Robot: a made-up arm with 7 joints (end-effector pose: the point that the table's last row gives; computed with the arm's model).
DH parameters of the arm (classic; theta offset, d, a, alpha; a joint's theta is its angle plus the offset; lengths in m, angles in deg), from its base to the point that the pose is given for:
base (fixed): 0 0 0 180
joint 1: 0 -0.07 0.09 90
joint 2: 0 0.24 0.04 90
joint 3: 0 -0.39 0.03 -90
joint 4: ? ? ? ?
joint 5: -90 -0.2 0.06 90
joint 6: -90 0.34 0.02 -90
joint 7: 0 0.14 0.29 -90
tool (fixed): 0 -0.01 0 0
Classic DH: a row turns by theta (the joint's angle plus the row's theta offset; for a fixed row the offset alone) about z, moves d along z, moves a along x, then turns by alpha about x.
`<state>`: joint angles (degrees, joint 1 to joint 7).
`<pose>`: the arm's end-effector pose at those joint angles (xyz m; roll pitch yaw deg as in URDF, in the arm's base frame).
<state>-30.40 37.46 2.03 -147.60 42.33 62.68 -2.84</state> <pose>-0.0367 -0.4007 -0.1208 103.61 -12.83 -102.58</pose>
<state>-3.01 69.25 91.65 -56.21 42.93 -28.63 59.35</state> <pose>0.1431 0.4450 -0.1059 102.47 -69.12 -23.36</pose>
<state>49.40 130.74 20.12 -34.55 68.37 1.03 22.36</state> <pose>-0.0709 0.1642 -0.3037 20.52 54.52 24.61</pose>
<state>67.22 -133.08 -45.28 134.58 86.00 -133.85 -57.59</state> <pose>0.2452 -0.7253 0.0026 118.64 57.73 -157.06</pose>
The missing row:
joint 4: -90 -0.02 0.09 90
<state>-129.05 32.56 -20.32 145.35 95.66 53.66 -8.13</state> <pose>0.3784 -0.2392 -0.7490 111.06 54.84 -45.96</pose>
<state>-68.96 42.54 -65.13 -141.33 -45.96 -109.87 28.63</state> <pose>-0.5325 0.2285 -0.3277 -34.73 45.45 -146.84</pose>
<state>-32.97 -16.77 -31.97 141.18 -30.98 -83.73 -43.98</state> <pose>-0.3763 0.7137 -0.3317 128.13 -12.75 105.68</pose>
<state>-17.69 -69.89 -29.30 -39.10 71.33 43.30 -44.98</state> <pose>0.1938 -0.3272 -0.1254 59.74 -0.08 -104.86</pose>
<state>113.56 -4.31 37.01 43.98 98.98 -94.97 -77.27</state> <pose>-0.3813 -0.7688 -0.3784 134.67 -0.49 -169.87</pose>
